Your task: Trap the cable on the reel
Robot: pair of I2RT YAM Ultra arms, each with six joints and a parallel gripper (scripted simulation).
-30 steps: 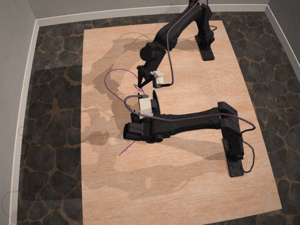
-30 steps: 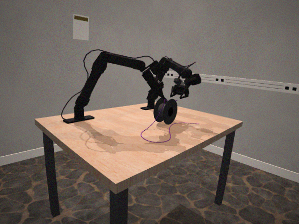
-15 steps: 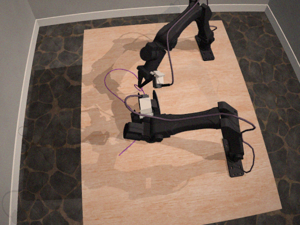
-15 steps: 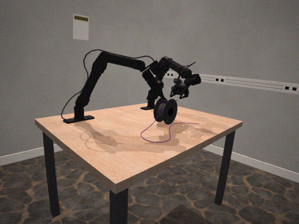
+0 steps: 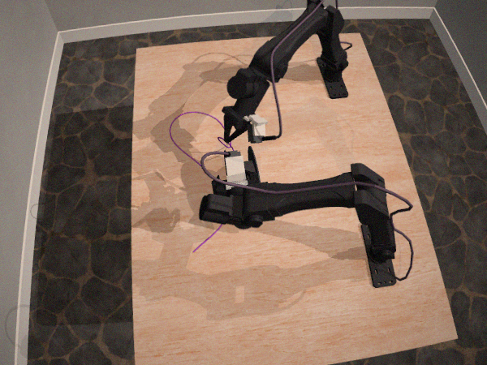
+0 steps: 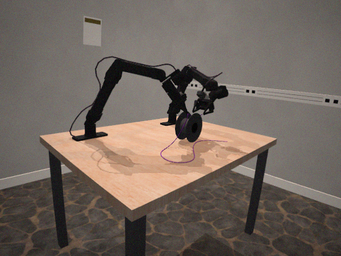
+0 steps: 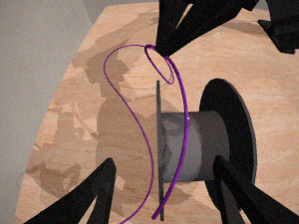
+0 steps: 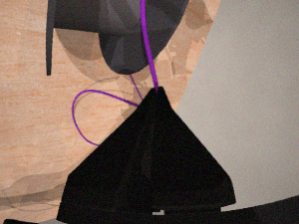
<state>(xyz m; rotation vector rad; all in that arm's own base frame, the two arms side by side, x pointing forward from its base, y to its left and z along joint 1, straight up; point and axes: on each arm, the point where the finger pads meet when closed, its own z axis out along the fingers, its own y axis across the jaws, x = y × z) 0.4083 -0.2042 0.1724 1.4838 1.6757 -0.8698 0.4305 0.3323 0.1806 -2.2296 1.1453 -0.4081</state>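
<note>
Right now my left hand is 3 cm past the black reel, 4 cm to the left of it and 9 cm above it.
Right now my right hand is 9 cm above the black reel, 7 cm to the right of it and 4 cm past it.
</note>
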